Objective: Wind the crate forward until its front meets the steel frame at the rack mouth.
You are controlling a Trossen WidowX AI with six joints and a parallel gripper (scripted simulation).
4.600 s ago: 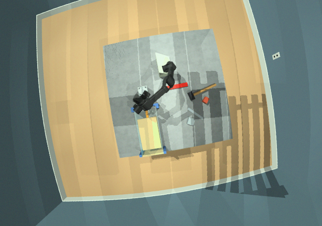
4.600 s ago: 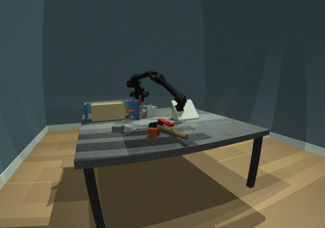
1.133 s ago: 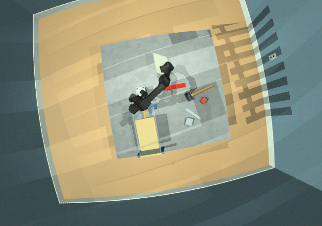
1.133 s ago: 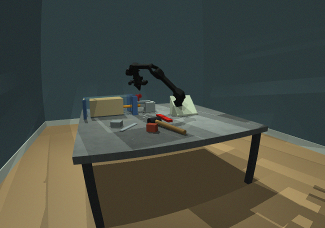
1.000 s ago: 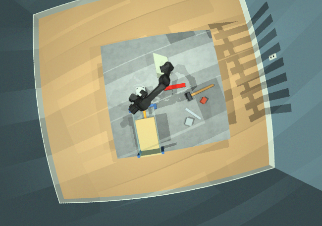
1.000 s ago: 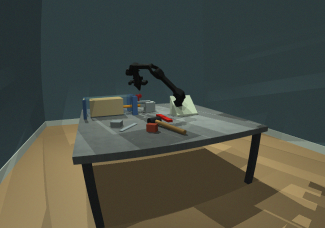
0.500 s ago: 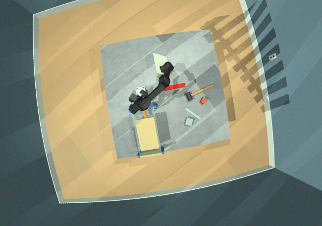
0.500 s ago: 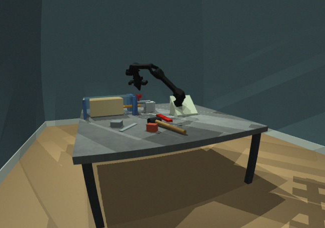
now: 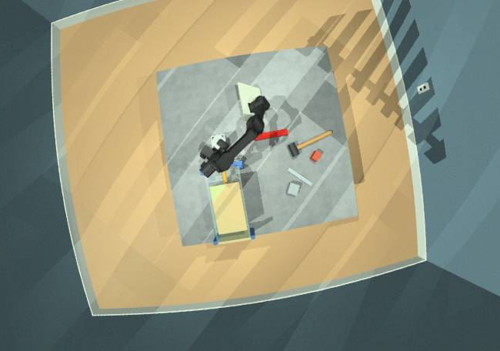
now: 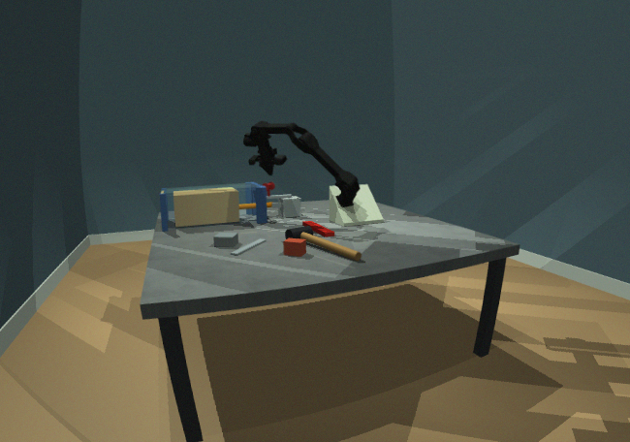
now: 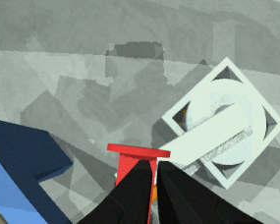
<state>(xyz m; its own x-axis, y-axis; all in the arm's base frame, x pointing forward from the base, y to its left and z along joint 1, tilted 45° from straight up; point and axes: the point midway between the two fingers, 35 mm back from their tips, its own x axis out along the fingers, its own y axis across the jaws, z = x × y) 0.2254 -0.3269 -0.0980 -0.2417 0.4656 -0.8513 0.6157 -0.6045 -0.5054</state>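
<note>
Now: gripper tip 7 cm above the red spool-shaped handle grip, 2 cm short of it and 1 cm to the right of it. From my gripper tip the other things lie so: clear-panelled cubby (32 cm ahead, 9 cm below, 1 cm to the right); winch handle (10 cm below, 2 cm to the left, 2 cm behind); grey winch (17 cm below, 10 cm behind, 3 cm to the left).
</note>
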